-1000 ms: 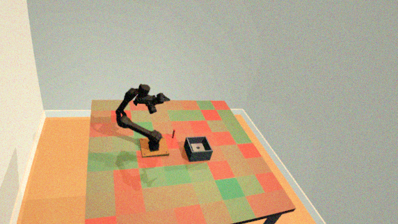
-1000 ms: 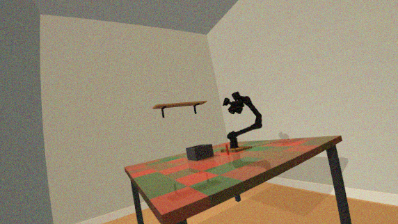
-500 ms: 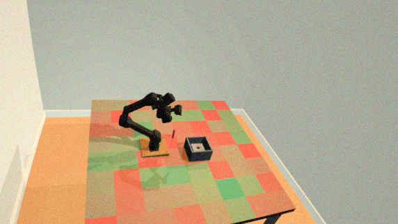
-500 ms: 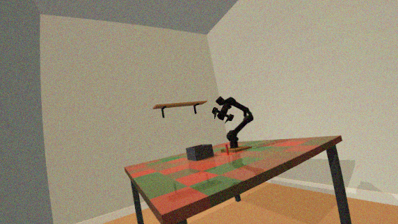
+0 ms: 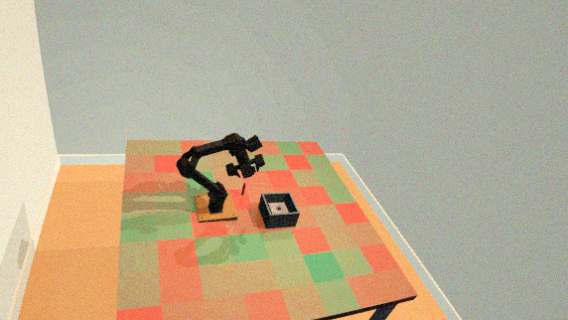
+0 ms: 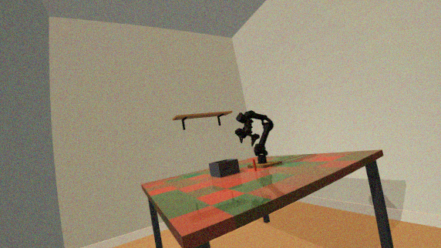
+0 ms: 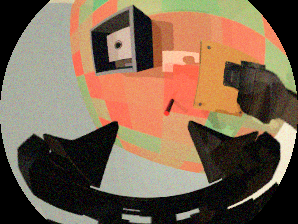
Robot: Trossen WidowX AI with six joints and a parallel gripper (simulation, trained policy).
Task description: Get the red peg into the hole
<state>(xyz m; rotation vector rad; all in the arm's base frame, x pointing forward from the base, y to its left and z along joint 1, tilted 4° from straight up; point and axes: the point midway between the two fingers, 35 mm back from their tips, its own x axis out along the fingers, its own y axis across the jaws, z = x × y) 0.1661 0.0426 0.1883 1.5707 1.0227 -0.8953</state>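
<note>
Now: gripper tip 1 cm short of the red peg, 5 cm to the right of it and 15 cm above it. Round my gripper tip: dark box 14 cm ahead, 14 cm to the right, 16 cm below; then grey plate 14 cm ahead, 14 cm to the right, 14 cm below.
</note>
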